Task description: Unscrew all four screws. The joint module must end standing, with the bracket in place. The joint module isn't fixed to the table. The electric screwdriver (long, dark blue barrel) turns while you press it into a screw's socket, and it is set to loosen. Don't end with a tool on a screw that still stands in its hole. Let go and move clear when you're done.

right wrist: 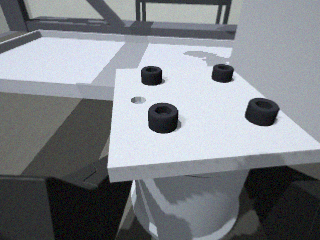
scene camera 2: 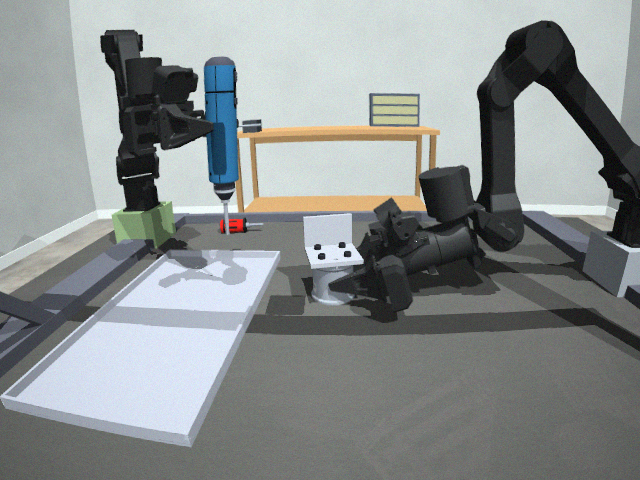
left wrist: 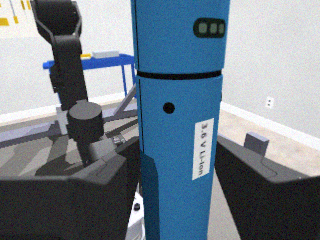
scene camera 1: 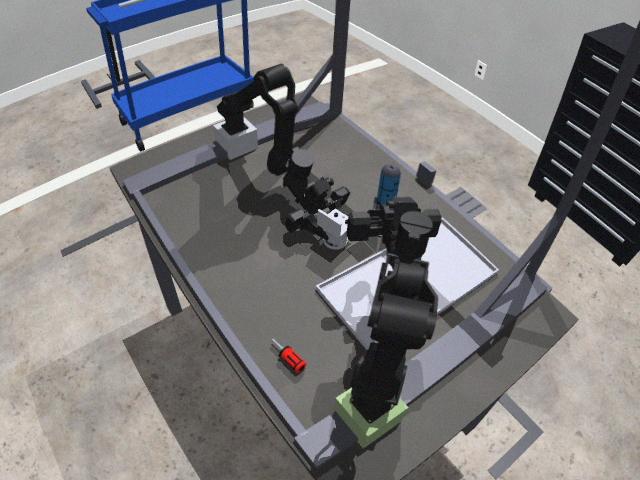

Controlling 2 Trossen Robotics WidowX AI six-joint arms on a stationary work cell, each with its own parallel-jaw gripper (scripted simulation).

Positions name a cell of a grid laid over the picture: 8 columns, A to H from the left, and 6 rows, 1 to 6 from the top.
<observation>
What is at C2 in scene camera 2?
My left gripper.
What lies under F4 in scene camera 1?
A white tray.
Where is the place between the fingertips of my right gripper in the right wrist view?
At E4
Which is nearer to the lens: the black screw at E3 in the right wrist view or the white tray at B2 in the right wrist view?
The black screw.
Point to a blue electric screwdriver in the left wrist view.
At E2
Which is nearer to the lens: the joint module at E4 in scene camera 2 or the white tray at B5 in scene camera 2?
The white tray.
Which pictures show the white tray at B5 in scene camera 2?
The right wrist view, scene camera 2 and scene camera 1 only.
</observation>
